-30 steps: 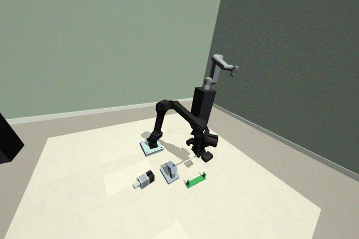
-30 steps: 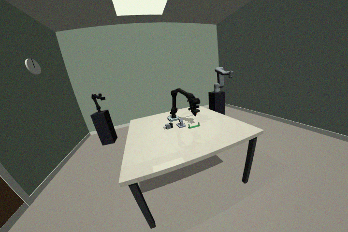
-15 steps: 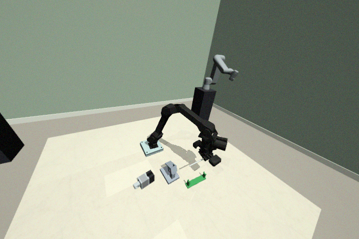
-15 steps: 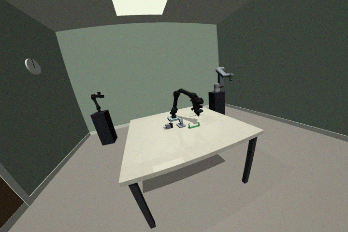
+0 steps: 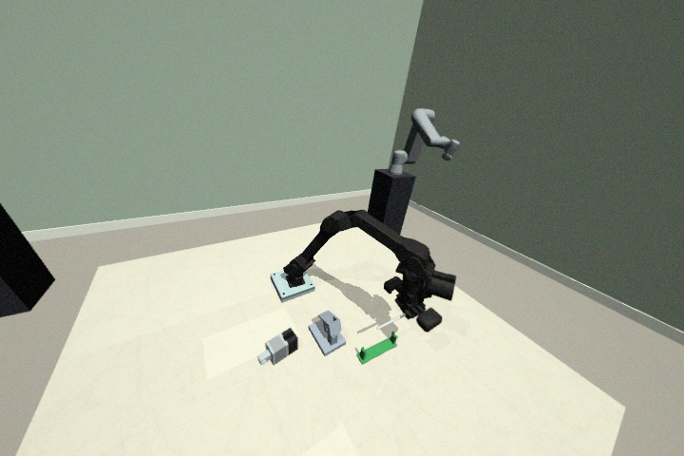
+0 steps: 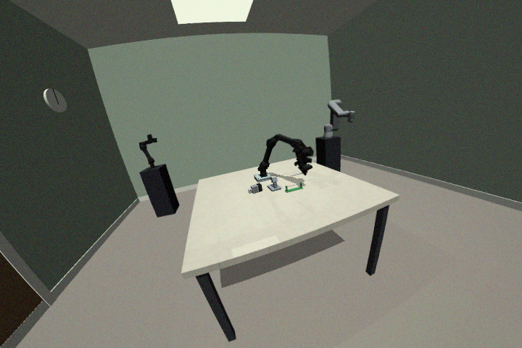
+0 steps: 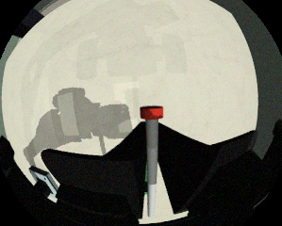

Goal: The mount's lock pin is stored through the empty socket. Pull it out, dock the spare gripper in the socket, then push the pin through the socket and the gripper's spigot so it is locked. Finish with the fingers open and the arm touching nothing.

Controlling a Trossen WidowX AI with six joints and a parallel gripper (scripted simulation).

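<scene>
My gripper tip is now 100 mm to the left of the green cradle, 70 mm above it and 10 mm short of it. From my gripper tip the other things lie so: spare gripper 390 mm to the right, 110 mm behind, 70 mm below; then mount 230 mm to the right, 100 mm behind, 50 mm below.
</scene>
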